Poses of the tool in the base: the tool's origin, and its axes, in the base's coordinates. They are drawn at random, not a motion.
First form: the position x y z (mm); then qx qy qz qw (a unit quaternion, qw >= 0).
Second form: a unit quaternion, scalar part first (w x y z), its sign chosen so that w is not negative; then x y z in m. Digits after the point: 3 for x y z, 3 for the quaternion.
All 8 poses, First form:
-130 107 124 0.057 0.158 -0.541 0.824
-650 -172 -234 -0.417 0.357 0.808 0.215
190 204 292 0.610 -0.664 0.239 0.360
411 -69 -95 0.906 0.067 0.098 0.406
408 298 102 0.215 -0.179 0.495 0.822
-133 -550 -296 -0.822 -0.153 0.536 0.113
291 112 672 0.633 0.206 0.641 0.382
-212 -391 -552 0.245 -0.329 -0.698 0.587
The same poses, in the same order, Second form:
0.824 0.057 0.158 -0.541 -0.130 0.107 0.124
0.215 -0.417 0.357 0.808 -0.650 -0.172 -0.234
0.360 0.610 -0.664 0.239 0.190 0.204 0.292
0.406 0.906 0.067 0.098 0.411 -0.069 -0.095
0.822 0.215 -0.179 0.495 0.408 0.298 0.102
0.113 -0.822 -0.153 0.536 -0.133 -0.550 -0.296
0.382 0.633 0.206 0.641 0.291 0.112 0.672
0.587 0.245 -0.329 -0.698 -0.212 -0.391 -0.552

